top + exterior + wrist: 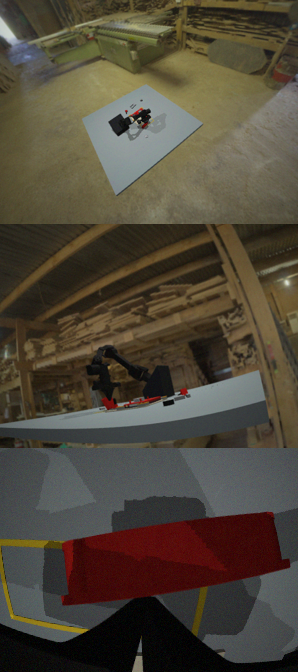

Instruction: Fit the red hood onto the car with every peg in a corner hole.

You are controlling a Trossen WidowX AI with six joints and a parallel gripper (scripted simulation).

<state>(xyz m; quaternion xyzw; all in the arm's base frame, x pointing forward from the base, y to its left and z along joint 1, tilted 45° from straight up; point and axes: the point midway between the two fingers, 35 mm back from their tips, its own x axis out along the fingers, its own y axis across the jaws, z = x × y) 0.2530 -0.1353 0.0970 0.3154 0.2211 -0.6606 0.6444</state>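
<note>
Now: the red hood 20 mm behind my gripper tip, 10 mm to the right of it and 10 mm below it. Round my gripper tip: white piece (150 mm to the right, 100 mm behind, 50 mm below); black wheel (460 mm to the left, 270 mm ahead, 40 mm below).
</note>
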